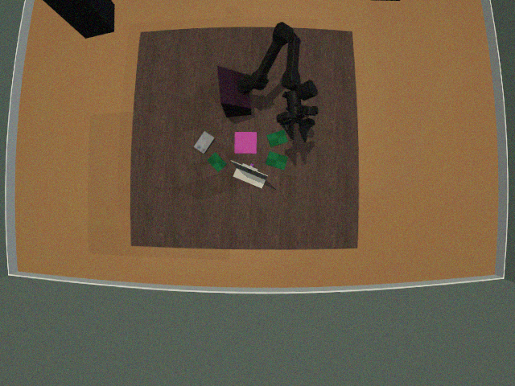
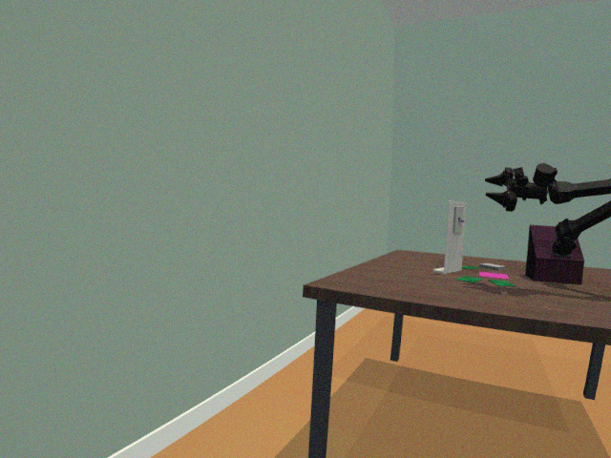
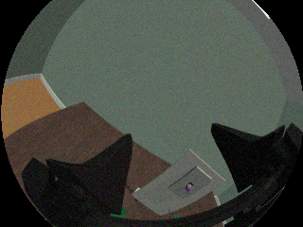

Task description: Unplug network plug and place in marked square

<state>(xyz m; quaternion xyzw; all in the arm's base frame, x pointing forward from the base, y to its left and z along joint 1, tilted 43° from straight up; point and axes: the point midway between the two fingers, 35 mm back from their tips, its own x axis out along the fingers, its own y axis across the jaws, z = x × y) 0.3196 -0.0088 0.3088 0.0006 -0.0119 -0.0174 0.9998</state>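
My gripper tip is 7 cm short of the purple plug, 21 cm to the left of it and 13 cm above it. Also, from my gripper tip: grey flat block 12 cm behind, 45 cm to the right, 35 cm below; then white upright panel 9 cm ahead, 22 cm to the right, 22 cm below.
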